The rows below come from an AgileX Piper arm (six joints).
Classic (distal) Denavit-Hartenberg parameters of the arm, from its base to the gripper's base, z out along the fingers. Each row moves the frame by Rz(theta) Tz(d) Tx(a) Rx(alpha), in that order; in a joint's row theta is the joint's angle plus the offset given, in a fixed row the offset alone. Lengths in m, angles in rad.
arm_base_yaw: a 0, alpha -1.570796, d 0.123, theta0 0
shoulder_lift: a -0.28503, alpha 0, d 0, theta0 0.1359
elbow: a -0.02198, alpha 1.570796, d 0, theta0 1.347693
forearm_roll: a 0, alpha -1.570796, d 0.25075, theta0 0
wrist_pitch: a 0, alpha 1.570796, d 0, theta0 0
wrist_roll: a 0, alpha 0, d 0.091, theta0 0
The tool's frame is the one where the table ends.
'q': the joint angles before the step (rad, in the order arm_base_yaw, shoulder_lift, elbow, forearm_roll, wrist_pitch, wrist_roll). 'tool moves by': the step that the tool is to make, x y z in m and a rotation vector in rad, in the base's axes. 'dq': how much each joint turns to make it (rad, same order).
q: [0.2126, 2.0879, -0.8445, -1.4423, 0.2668, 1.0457]
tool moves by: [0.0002, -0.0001, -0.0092, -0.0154, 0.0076, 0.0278]
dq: [0.0002, 0.0318, -0.0016, -0.1024, 0.0001, 0.0744]
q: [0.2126, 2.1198, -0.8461, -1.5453, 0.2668, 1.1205]
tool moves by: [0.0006, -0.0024, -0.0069, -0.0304, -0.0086, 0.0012]
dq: [0.0002, 0.0265, -0.0004, -0.1067, 0.0298, 0.0982]
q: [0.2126, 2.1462, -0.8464, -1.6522, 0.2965, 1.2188]
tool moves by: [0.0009, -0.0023, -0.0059, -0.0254, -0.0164, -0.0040]
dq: [-0.0001, 0.0239, 0.0000, -0.1007, 0.0323, 0.0995]
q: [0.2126, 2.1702, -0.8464, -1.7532, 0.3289, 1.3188]
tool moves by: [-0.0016, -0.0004, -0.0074, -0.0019, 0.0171, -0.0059]
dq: [0.0000, 0.0237, -0.0017, -0.0076, 0.0011, 0.0145]
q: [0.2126, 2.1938, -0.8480, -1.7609, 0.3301, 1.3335]
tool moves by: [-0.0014, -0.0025, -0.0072, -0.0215, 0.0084, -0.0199]
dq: [0.0000, 0.0258, -0.0020, -0.0040, 0.0259, 0.0184]
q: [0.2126, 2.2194, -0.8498, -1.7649, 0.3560, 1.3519]
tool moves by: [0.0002, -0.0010, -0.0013, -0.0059, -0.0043, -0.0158]
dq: [0.0000, 0.0060, -0.0019, 0.0004, 0.0120, 0.0137]
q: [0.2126, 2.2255, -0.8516, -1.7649, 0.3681, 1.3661]
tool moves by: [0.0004, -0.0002, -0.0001, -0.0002, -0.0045, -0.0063]
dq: [0.0000, 0.0012, -0.0011, -0.0043, 0.0037, 0.0108]
